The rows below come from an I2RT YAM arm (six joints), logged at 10 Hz.
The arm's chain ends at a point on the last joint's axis. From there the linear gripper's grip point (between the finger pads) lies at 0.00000 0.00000 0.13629 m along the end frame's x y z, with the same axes.
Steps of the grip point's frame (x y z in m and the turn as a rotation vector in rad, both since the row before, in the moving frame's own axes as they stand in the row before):
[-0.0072 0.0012 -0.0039 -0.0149 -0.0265 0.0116]
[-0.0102 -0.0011 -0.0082 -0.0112 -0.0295 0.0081]
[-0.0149 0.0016 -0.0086 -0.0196 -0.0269 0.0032]
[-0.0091 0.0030 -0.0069 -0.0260 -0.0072 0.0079]
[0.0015 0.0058 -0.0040 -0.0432 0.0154 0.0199]
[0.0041 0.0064 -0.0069 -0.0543 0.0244 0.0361]
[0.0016 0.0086 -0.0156 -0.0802 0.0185 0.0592]
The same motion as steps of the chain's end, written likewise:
[-0.0036 -0.0008 -0.0038 -0.0149 -0.0265 0.0116]
[-0.0062 -0.0026 -0.0081 -0.0112 -0.0295 0.0081]
[-0.0112 -0.0011 -0.0085 -0.0196 -0.0269 0.0032]
[-0.0081 -0.0005 -0.0069 -0.0260 -0.0072 0.0079]
[-0.0005 -0.0001 -0.0039 -0.0432 0.0154 0.0199]
[0.0009 -0.0011 -0.0067 -0.0543 0.0244 0.0361]
[-0.0006 -0.0024 -0.0151 -0.0802 0.0185 0.0592]

